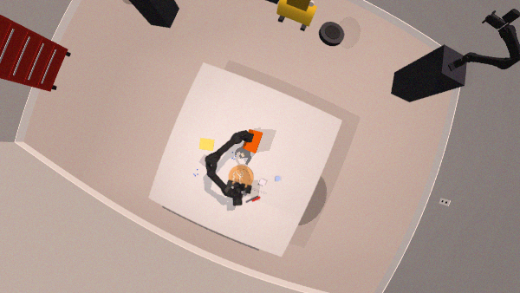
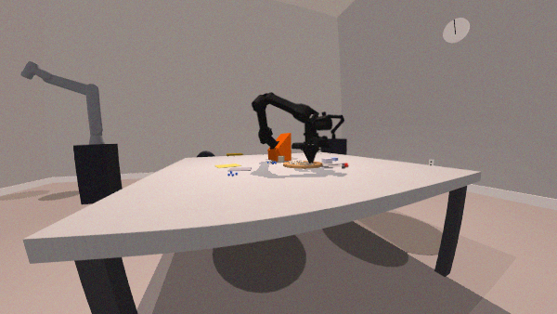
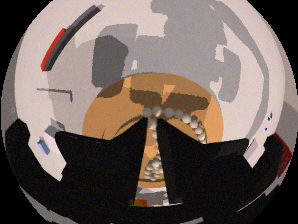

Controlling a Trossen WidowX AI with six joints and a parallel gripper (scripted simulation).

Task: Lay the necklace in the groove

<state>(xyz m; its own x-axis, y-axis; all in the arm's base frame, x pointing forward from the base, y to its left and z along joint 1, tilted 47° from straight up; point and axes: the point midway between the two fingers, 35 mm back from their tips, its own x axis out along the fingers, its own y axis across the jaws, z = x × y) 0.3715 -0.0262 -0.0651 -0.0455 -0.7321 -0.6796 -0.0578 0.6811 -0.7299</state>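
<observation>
The round tan bead board is 50 mm behind my gripper tip, 10 mm to the right of it and 10 mm below it. Round my gripper tip: tool: 140 mm to the left, 90 mm ahead, 10 mm below; then white square: 160 mm to the left, 70 mm behind; then pale blue cube: 270 mm to the left, 130 mm behind, 10 mm below.
</observation>
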